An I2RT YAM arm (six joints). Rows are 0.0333 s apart.
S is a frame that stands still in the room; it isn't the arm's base.
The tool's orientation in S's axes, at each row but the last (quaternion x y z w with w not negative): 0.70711 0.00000 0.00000 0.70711; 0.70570 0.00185 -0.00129 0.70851; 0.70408 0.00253 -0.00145 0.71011; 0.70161 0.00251 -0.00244 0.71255; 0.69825 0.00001 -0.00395 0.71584; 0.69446 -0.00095 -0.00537 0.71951; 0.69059 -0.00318 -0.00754 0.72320
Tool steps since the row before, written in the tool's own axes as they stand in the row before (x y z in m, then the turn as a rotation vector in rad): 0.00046 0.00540 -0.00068 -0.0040 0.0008 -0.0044; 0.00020 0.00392 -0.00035 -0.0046 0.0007 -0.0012; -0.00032 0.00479 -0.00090 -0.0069 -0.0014 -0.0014; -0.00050 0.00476 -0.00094 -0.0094 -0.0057 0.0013; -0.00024 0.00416 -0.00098 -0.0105 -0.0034 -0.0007; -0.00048 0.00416 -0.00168 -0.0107 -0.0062 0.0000; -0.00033 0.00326 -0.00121 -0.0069 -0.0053 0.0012
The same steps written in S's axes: 0.00046 0.00068 0.00540 -0.0040 0.0044 0.0008; 0.00022 0.00037 0.00392 -0.0046 0.0012 0.0007; -0.00029 0.00094 0.00478 -0.0069 0.0014 -0.0014; -0.00047 0.00101 0.00475 -0.0094 -0.0014 -0.0056; -0.00021 0.00108 0.00414 -0.0105 0.0007 -0.0034; -0.00044 0.00183 0.00410 -0.0107 -0.0001 -0.0061; -0.00029 0.00136 0.00320 -0.0070 -0.0013 -0.0052
